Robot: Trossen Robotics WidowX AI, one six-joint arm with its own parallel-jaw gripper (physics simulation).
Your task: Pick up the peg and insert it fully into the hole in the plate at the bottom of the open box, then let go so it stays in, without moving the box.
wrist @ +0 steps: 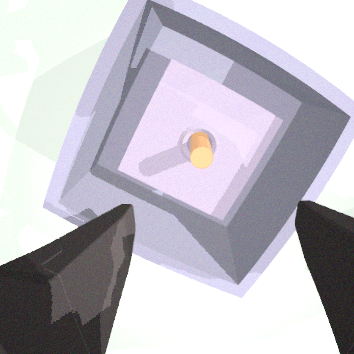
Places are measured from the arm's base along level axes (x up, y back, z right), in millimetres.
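Pixels of known places: gripper, fingertip midpoint: (217,215).
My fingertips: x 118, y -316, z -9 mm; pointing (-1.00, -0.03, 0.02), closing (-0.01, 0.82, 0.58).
Ahead of a thing's pixels: the offset from my fingertips to its middle. "*": to the spot under its first point. Level surfaces: height alone.
The orange peg {dx -124, dy -1, dz -4 mm} (201,151) stands upright in the ring-edged hole {* dx -112, dy +4, dz +6 mm} (213,138) of the pale pink plate {dx -137, dy -2, dz -3 mm} (170,105) at the bottom of the open box. Its upper part and round top show above the plate; how deep its lower end sits is hidden. The grey-lilac box {dx -123, dy -2, dz -3 mm} (285,170) surrounds the plate and is turned at an angle in the view. My gripper (217,215) is open and empty, with its two dark fingers wide apart above the near part of the box, clear of the peg.
The box's tall walls stand on all sides of the peg, with a pale lilac rim (300,60) around the top. The peg's shadow falls to the left across the plate. A pale white-green surface {dx -172 mm} (30,120) lies outside the box.
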